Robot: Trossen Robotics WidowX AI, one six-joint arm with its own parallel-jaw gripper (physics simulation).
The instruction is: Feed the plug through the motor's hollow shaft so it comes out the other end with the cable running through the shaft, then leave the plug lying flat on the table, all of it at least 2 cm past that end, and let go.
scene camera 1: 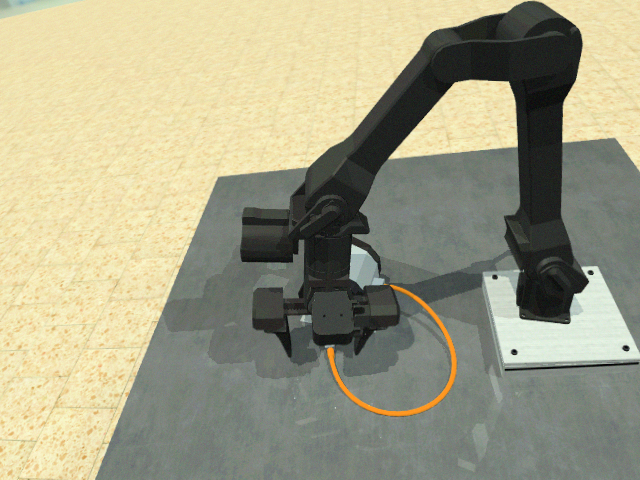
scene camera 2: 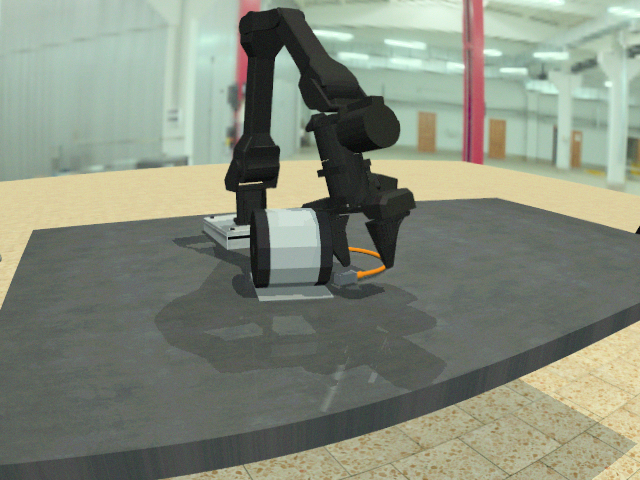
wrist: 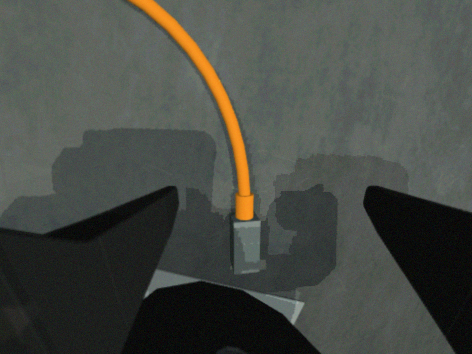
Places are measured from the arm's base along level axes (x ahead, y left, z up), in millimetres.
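Pixels of known places: gripper, fingertip midpoint: point(scene camera 1: 323, 354) point(scene camera 2: 367, 267) point(wrist: 270, 195); arm's base, origin of the base link: point(scene camera 1: 543, 304).
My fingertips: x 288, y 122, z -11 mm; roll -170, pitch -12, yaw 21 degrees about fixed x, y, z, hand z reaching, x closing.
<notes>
For each thing: its top centre in the pictures, then the offset to it from my fingertips. Level surfaces: height alone.
- motor, middle of its top: point(scene camera 2: 288, 209) point(scene camera 1: 337, 257) dx -4, dy -111, dz +82 mm
- light base plate, middle of its top: point(wrist: 195, 346) point(scene camera 2: 288, 283) dx -1, dy -111, dz -18 mm
- grey plug, middle of its top: point(wrist: 246, 248) point(scene camera 2: 345, 272) point(scene camera 1: 328, 338) dx +1, dy -32, dz -6 mm
- dark grey table, its level: dz -20 mm
The motor point(scene camera 1: 363, 266) point(scene camera 2: 294, 248) point(wrist: 225, 317) is a pale cylinder with black ends, lying sideways on a light base plate point(scene camera 2: 294, 293) point(wrist: 295, 307). Its shaft opening is hidden. The grey plug point(scene camera 1: 329, 346) point(scene camera 2: 345, 278) point(wrist: 247, 246) lies on the table just outside one motor end, its tip towards the motor. The orange cable point(scene camera 1: 454, 356) point(scene camera 2: 371, 271) point(wrist: 216, 82) leaves the plug's back and loops round outside the motor to its side. My gripper point(scene camera 1: 323, 354) point(scene camera 2: 367, 265) point(wrist: 270, 195) is open and empty, its fingers spread either side of the plug and cable, fingertips a little above the table.
The arm's base stands on a silver mounting plate point(scene camera 1: 568, 353) point(scene camera 2: 214, 227), beyond the cable loop in scene camera 1. The dark grey table point(scene camera 1: 206, 439) point(scene camera 2: 129, 413) ends at a rounded edge in scene camera 2. The gripper body hangs close to the motor.
</notes>
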